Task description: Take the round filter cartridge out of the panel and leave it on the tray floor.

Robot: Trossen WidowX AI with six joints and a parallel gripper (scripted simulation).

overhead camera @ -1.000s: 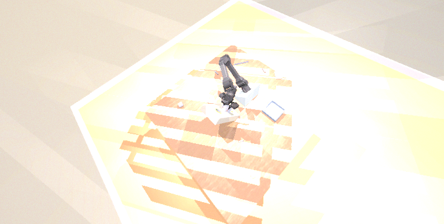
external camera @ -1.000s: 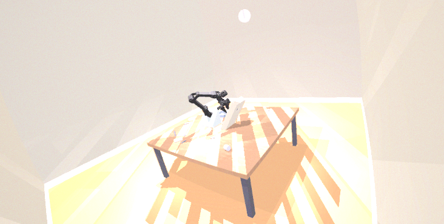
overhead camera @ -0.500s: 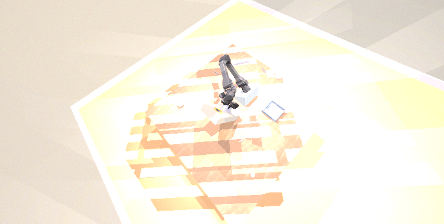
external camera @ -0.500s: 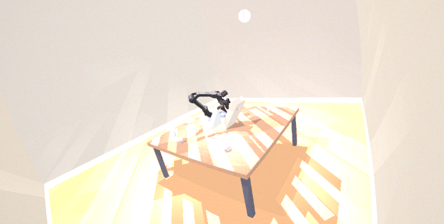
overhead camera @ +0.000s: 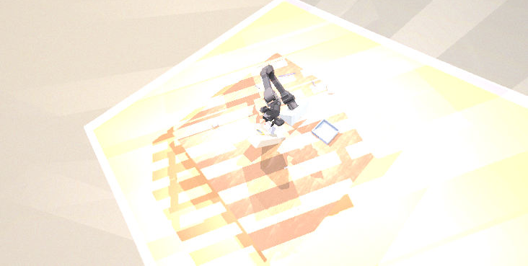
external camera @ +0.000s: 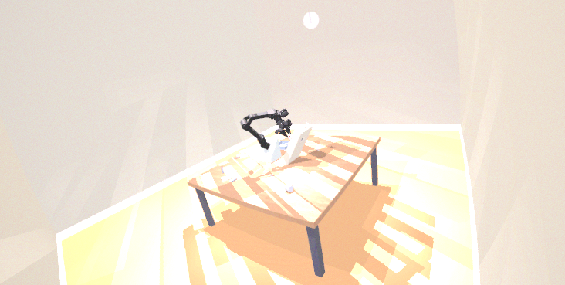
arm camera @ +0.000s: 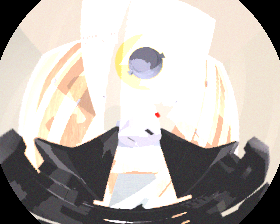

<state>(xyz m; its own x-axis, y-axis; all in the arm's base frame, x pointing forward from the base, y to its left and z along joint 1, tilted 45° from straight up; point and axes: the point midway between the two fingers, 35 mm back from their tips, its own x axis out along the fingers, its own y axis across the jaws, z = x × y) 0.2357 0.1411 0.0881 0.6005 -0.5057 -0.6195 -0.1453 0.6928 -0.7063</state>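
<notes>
Now: the tray 36 cm behind my gripper tip, 23 cm to the left of it and 21 cm below it. The rest, counted from my gripper tip: filter cartridge (right at my gripper tip); service panel (5 cm ahead, 7 cm below).
</notes>
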